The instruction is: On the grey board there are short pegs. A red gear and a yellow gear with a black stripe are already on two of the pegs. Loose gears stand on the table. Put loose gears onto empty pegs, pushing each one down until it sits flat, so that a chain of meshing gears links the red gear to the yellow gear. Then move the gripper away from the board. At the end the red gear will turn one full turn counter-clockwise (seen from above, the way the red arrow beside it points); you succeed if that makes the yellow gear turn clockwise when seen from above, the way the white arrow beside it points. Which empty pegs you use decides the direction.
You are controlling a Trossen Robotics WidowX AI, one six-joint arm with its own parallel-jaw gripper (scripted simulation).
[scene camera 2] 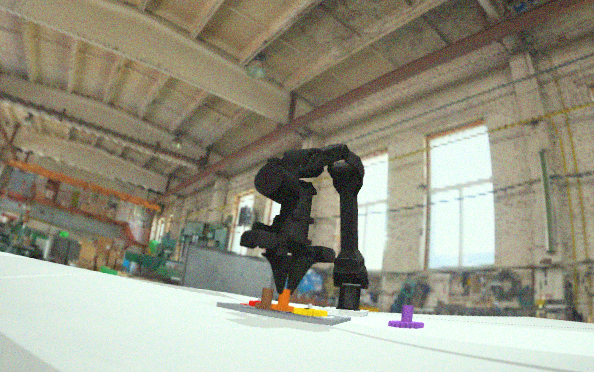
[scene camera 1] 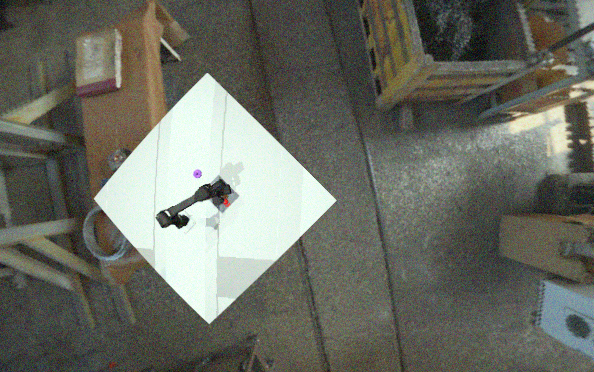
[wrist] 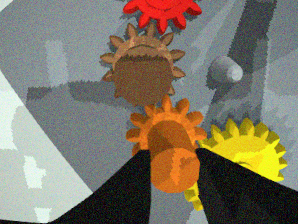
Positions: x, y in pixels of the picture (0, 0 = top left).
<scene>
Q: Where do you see an orange gear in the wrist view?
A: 169, 134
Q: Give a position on a yellow gear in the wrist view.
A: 257, 149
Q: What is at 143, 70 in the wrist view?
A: A brown gear.
</scene>
